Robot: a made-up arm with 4 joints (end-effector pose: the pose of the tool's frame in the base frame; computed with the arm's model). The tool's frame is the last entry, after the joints. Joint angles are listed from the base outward.
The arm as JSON. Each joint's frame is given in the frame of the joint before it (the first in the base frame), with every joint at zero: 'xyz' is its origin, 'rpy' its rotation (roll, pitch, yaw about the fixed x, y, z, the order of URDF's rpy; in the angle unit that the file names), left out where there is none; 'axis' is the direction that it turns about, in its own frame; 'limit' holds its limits. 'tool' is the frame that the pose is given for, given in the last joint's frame.
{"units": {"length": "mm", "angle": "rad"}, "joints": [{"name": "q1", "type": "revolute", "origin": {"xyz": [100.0, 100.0, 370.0]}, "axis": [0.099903, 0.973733, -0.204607], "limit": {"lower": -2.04, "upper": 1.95}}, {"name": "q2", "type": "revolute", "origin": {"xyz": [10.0, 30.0, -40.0]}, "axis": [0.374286, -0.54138, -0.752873], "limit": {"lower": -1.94, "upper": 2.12}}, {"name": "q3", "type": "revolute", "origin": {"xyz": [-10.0, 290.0, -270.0]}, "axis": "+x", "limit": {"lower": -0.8, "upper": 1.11}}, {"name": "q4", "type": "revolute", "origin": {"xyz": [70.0, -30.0, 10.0]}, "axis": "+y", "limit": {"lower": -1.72, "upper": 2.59}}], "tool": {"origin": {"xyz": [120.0, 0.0, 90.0]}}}
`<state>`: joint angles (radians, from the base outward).
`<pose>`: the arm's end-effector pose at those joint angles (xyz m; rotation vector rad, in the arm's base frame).
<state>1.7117 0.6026 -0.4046 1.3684</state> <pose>-0.1166 0.3319 0.0057 0.0635 2.7730 -0.9362</pose>
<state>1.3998 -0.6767 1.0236 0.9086</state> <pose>-0.2564 0.4834 0.3236 1.4434 2.4883 -0.0087</pose>
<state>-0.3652 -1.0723 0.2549 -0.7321</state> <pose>0.0242 0.2337 0.1055 -0.0634 -0.3491 0.8055</pose>
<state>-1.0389 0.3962 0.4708 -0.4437</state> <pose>0.3004 0.3419 0.4482 0.7101 -1.6112 0.1765</pose>
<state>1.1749 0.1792 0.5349 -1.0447</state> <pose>0.0381 0.3322 0.2108 0.1468 -0.0607 -0.8323</pose>
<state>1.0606 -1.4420 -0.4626 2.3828</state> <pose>-0.3289 0.0490 0.4549 1.5748 -1.8788 -0.5735</pose>
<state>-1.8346 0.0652 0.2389 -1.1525</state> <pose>0.2212 0.3797 0.3617 0.4600 -2.8652 0.5894</pose>
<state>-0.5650 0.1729 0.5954 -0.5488</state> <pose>0.3124 0.3183 0.2848 0.6811 -1.1491 0.0250</pose>
